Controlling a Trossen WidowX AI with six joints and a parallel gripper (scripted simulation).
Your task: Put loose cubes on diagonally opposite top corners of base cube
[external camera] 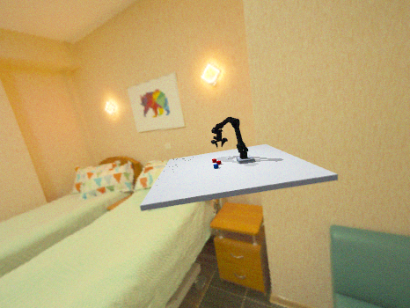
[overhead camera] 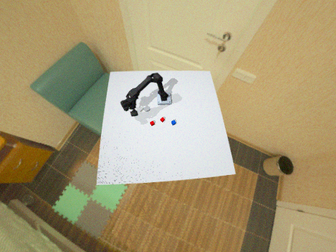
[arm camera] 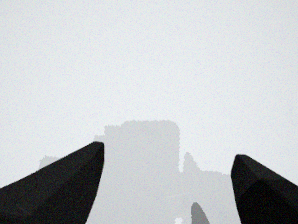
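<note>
The blue cube lies 160 mm ahead of my gripper tip, 390 mm to the left of it and 90 mm below it.
</note>
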